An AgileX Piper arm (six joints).
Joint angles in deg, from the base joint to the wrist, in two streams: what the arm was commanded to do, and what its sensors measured. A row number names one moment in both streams.
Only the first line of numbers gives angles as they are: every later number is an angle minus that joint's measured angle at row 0.
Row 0, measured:
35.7, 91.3, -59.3, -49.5, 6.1, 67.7
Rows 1 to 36, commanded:
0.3, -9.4, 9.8, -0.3, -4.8, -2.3
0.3, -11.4, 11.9, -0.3, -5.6, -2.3
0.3, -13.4, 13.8, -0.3, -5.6, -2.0
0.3, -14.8, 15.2, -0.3, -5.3, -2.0
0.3, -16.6, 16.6, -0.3, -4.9, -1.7
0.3, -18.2, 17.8, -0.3, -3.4, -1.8
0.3, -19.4, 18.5, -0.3, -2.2, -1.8
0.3, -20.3, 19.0, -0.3, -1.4, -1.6
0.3, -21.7, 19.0, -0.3, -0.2, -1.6
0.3, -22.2, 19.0, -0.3, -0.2, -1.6
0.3, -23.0, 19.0, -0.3, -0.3, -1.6
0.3, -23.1, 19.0, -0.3, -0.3, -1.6
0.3, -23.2, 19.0, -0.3, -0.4, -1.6
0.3, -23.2, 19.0, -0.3, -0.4, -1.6
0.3, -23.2, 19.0, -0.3, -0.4, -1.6
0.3, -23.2, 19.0, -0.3, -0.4, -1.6
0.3, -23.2, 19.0, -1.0, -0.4, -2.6
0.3, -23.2, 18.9, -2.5, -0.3, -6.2
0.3, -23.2, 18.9, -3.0, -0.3, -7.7
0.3, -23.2, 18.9, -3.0, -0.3, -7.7
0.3, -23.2, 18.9, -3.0, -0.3, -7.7
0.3, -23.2, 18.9, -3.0, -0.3, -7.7
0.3, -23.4, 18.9, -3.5, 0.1, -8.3
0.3, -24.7, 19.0, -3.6, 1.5, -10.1
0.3, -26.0, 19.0, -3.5, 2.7, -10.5
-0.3, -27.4, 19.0, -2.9, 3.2, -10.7
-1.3, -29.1, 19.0, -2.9, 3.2, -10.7
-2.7, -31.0, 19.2, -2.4, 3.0, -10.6
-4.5, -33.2, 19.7, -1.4, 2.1, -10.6
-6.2, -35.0, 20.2, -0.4, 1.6, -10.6
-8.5, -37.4, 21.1, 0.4, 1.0, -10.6
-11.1, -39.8, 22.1, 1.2, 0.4, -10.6
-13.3, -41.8, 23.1, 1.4, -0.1, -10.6
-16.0, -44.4, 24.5, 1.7, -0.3, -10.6
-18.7, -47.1, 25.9, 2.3, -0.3, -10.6
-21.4, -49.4, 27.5, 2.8, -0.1, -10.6
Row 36, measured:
-13.3, -41.4, 23.2, 0.8, 0.4, -10.1
